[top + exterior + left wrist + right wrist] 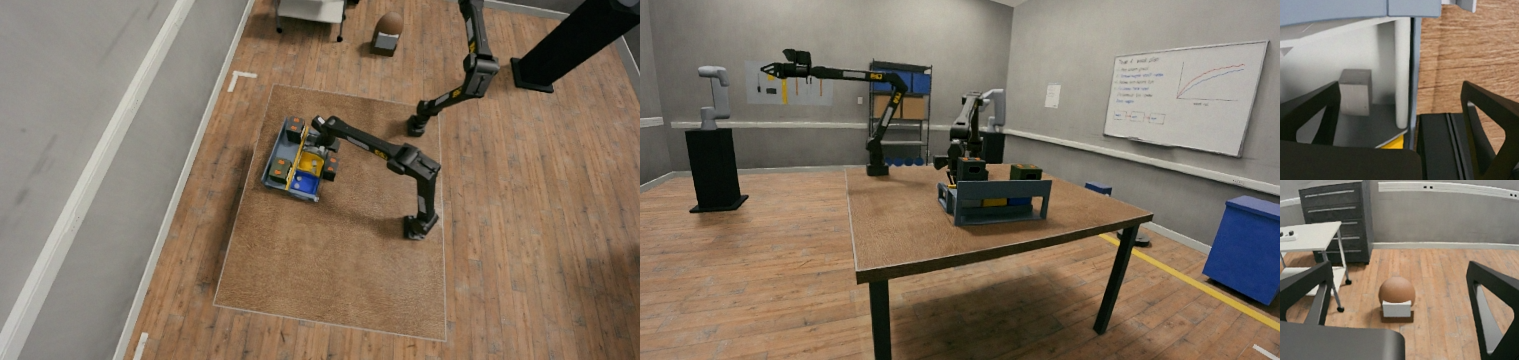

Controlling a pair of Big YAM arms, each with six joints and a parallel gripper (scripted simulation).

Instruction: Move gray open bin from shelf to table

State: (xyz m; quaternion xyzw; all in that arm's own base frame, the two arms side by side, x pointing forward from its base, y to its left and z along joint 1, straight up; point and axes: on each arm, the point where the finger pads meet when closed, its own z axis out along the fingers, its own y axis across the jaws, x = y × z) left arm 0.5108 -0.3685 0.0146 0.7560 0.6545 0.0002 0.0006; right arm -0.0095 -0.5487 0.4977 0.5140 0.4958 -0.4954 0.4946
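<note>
My left hand is 80 mm short of the gray open bin, 10 mm to the left of it and 10 mm above it. Also, from my left hand: blue-gray shelf: 120 mm ahead, 100 mm to the left, 10 mm above; then yellow bin: 100 mm ahead, 100 mm to the left, 10 mm below; then blue bin: 110 mm ahead, 210 mm to the left, 10 mm below.
</note>
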